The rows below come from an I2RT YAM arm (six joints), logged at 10 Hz.
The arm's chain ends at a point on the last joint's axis. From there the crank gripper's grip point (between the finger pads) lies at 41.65 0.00 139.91 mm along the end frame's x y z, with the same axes.
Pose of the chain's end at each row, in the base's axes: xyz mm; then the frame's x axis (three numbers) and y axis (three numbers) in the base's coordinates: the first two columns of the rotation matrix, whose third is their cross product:
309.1 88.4 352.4 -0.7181 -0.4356 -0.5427 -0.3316 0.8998 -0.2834
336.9 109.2 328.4 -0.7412 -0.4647 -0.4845 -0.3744 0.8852 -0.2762
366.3 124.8 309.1 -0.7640 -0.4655 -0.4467 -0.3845 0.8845 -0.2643
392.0 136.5 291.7 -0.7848 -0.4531 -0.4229 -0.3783 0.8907 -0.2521
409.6 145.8 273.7 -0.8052 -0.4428 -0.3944 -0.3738 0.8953 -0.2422
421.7 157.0 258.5 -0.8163 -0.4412 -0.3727 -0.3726 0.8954 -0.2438
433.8 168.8 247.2 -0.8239 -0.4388 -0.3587 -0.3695 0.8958 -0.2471
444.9 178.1 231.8 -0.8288 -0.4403 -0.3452 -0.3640 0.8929 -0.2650
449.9 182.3 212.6 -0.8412 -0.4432 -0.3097 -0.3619 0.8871 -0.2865
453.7 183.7 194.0 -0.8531 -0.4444 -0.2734 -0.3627 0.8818 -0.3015
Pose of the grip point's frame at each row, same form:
364.8 67.0 219.2 -0.7181 -0.4356 -0.5427 -0.3316 0.8998 -0.2834
384.0 86.6 192.1 -0.7412 -0.4647 -0.4845 -0.3744 0.8852 -0.2762
407.0 101.2 170.9 -0.7640 -0.4655 -0.4467 -0.3845 0.8845 -0.2643
428.0 112.3 152.3 -0.7848 -0.4531 -0.4229 -0.3783 0.8907 -0.2521
440.5 120.7 133.3 -0.8052 -0.4428 -0.3944 -0.3738 0.8953 -0.2422
449.4 130.2 117.7 -0.8163 -0.4412 -0.3727 -0.3726 0.8954 -0.2438
459.6 140.6 106.3 -0.8239 -0.4388 -0.3587 -0.3695 0.8958 -0.2471
469.8 146.6 91.5 -0.8288 -0.4403 -0.3452 -0.3640 0.8929 -0.2650
471.1 145.8 72.9 -0.8412 -0.4432 -0.3097 -0.3619 0.8871 -0.2865
470.6 143.1 54.8 -0.8531 -0.4444 -0.2734 -0.3627 0.8818 -0.3015

